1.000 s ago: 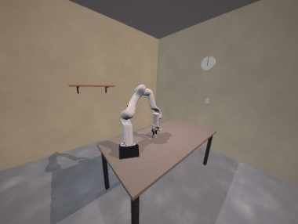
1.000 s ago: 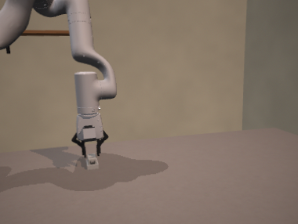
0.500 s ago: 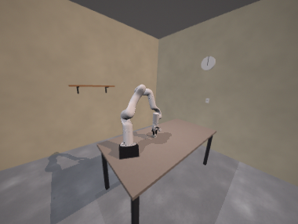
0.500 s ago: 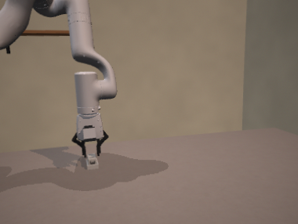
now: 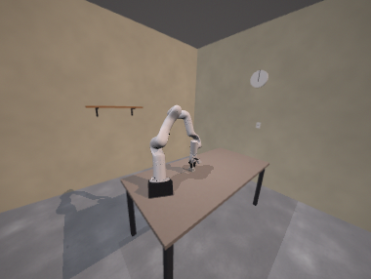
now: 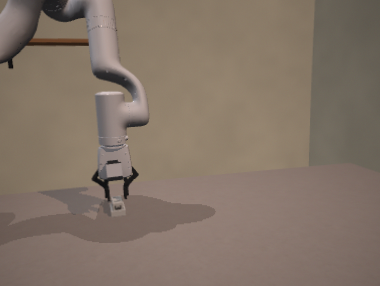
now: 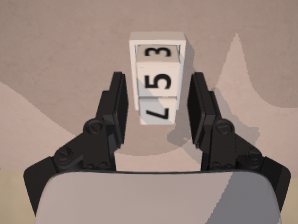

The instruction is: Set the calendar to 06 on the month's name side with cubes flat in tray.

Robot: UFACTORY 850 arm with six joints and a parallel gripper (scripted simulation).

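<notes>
My hand is 40 mm above the white number cube. Also, from my hand: white calendar tray 20 mm to the left, 60 mm below.
</notes>
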